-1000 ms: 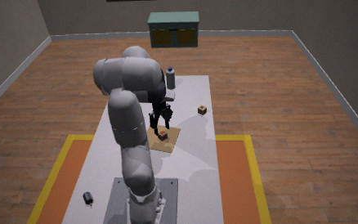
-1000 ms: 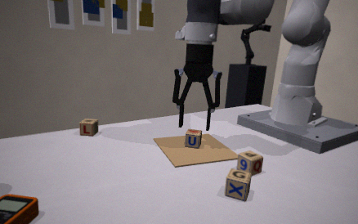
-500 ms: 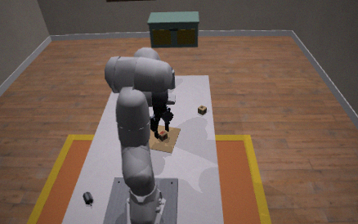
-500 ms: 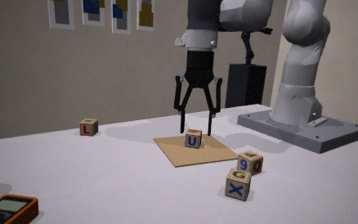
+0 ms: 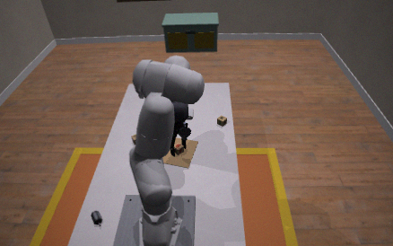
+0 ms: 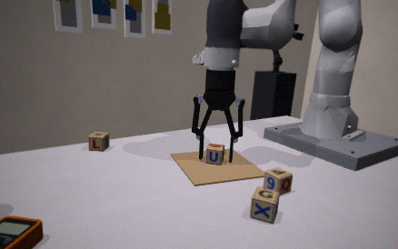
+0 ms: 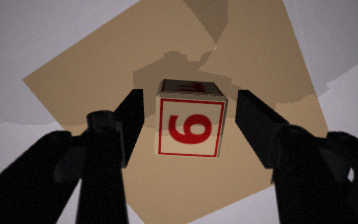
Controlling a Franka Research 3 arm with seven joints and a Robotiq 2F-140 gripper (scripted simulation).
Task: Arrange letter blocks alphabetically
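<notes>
Now: hand 10 mm above the block. From my hand the other things lie so: tan mat: 40 mm below, 10 mm to the left, 10 mm ahead; then small dark object: 430 mm behind, 330 mm to the left, 20 mm below; then grey can: 540 mm ahead, 40 mm above, 10 mm to the right.
</notes>
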